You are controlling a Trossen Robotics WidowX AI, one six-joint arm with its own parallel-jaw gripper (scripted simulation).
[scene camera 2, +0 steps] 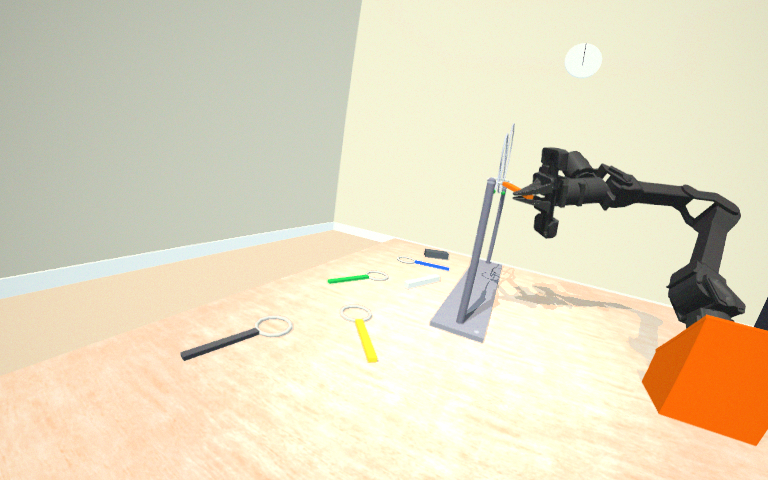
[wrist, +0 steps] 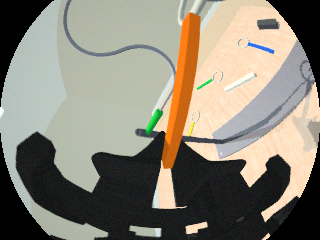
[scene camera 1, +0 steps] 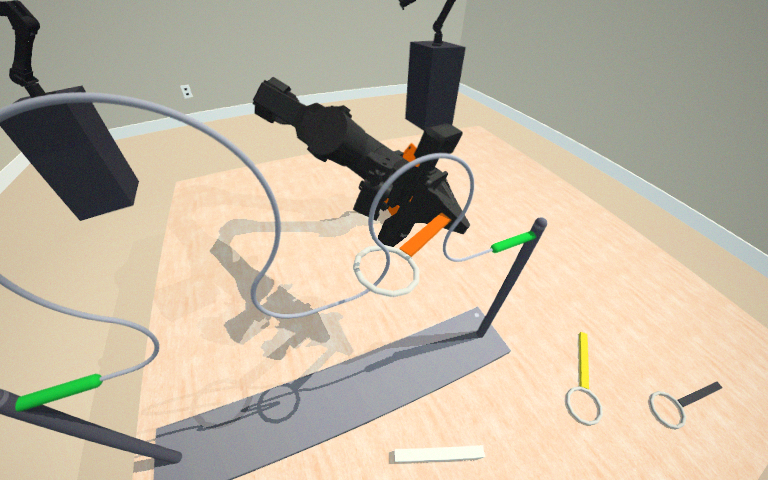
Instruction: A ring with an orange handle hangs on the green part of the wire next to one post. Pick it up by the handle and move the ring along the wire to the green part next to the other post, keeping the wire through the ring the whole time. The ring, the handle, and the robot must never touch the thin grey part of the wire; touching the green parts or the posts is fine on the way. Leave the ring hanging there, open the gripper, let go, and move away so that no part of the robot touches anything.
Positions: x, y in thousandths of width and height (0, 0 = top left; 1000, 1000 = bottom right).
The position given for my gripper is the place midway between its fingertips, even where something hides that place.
Scene:
my gripper: scene camera 2 669, 409; wrist 520, 560; scene camera 1 609, 480
dark-handled ring: scene camera 2 261, 730; scene camera 1 926, 809; not seen in the wrist view (hidden by an orange-handled ring)

